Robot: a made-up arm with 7 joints. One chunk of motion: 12 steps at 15 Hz.
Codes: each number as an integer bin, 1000 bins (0 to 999) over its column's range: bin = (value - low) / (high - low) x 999, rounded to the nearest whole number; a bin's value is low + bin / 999 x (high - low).
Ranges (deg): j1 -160..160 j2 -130..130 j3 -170.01..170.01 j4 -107..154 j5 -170.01..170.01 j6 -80.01..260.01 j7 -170.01..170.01
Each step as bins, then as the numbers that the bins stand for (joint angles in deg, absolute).
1 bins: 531 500 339 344 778 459 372
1 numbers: 10.09 0.13 -54.63 -17.13 94.79 76.22 -43.40
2 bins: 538 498 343 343 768 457 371
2 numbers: 12.33 -0.39 -53.27 -17.39 91.39 75.53 -43.74
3 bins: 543 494 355 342 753 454 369
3 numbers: 13.93 -1.43 -49.18 -17.65 86.28 74.51 -44.42
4 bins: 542 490 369 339 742 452 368
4 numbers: 13.61 -2.47 -44.42 -18.43 82.54 73.83 -44.76
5 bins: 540 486 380 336 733 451 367
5 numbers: 12.97 -3.51 -40.67 -19.22 79.47 73.49 -45.10
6 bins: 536 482 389 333 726 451 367
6 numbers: 11.69 -4.55 -37.61 -20.00 77.09 73.49 -45.10
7 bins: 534 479 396 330 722 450 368
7 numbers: 11.05 -5.34 -35.23 -20.78 75.73 73.15 -44.76
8 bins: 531 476 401 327 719 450 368
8 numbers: 10.09 -6.12 -33.53 -21.57 74.71 73.15 -44.76
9 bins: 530 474 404 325 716 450 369
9 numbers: 9.77 -6.64 -32.50 -22.09 73.69 73.15 -44.42
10 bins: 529 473 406 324 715 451 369
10 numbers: 9.45 -6.90 -31.82 -22.35 73.35 73.49 -44.42
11 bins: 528 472 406 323 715 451 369
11 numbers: 9.13 -7.16 -31.82 -22.61 73.35 73.49 -44.42
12 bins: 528 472 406 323 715 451 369
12 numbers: 9.13 -7.16 -31.82 -22.61 73.35 73.49 -44.42
